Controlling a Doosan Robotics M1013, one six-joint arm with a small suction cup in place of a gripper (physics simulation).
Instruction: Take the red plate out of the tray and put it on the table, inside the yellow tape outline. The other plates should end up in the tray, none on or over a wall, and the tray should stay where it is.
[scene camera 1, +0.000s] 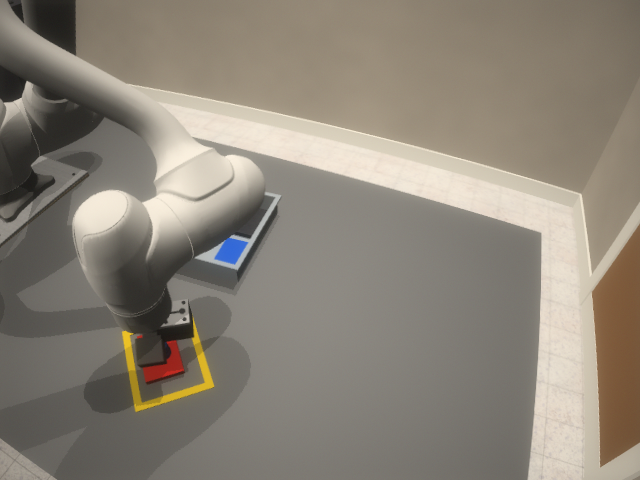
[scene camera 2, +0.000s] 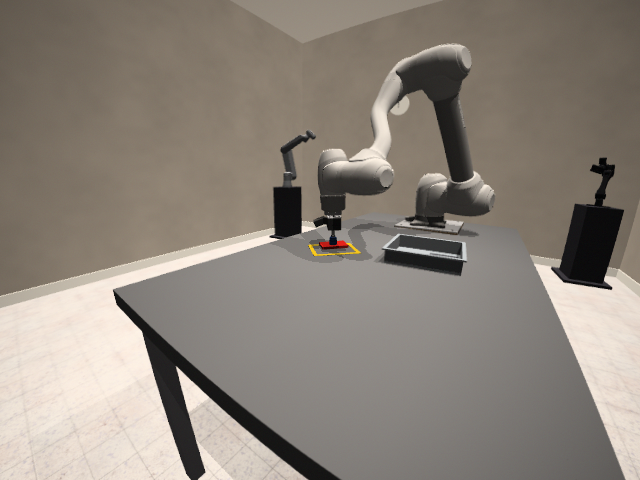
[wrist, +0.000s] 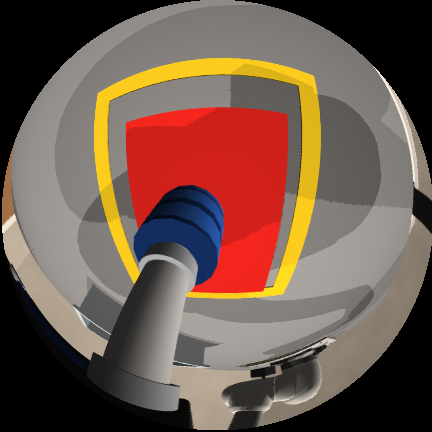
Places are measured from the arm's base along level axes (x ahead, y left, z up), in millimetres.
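Pixels of known places: end effector, tool point: (scene camera 2: 333, 246) (wrist: 193, 209); arm's base, origin of the base link: (scene camera 1: 11, 194) (scene camera 2: 428, 224) (wrist: 297, 355).
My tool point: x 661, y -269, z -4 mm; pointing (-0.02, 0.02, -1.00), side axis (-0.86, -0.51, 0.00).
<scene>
Ahead of a thing's pixels: the offset from my tool point to its top centre. "*": to the spot under its first point. Level surfaces: height alone.
My suction cup (scene camera 1: 166, 352) (scene camera 2: 332, 240) (wrist: 192, 212) is on top of the red plate {dy -2, dx -6, dz +12 mm} (scene camera 1: 164, 372) (scene camera 2: 342, 244) (wrist: 230, 160) and holds it level. The plate hangs low over the yellow tape outline {* dy +19, dx +67, dz -8 mm} (scene camera 1: 203, 361) (scene camera 2: 336, 253) (wrist: 102, 140); any small gap to the table is hard to tell. In the wrist view the plate covers part of the outline's lower strip. In scene camera 1 my wrist hides part of the plate. A blue plate {dy +270, dx +9, dz +3 mm} (scene camera 1: 231, 251) and a dark plate {dy +380, dx -25, dz +4 mm} (scene camera 1: 253, 225) lie in the grey tray {dy +323, dx -53, dz +41 mm} (scene camera 1: 219, 270) (scene camera 2: 423, 261). My arm hides the rest of the tray's inside there.
The tray stands on the grey table {dz -9 mm} (scene camera 1: 387, 310) (scene camera 2: 361, 335), apart from the outline. The arm's base plate (scene camera 2: 452, 227) is behind the tray in scene camera 2. Two black pedestals (scene camera 2: 287, 211) (scene camera 2: 591, 242) with small arms stand beyond the table.
</scene>
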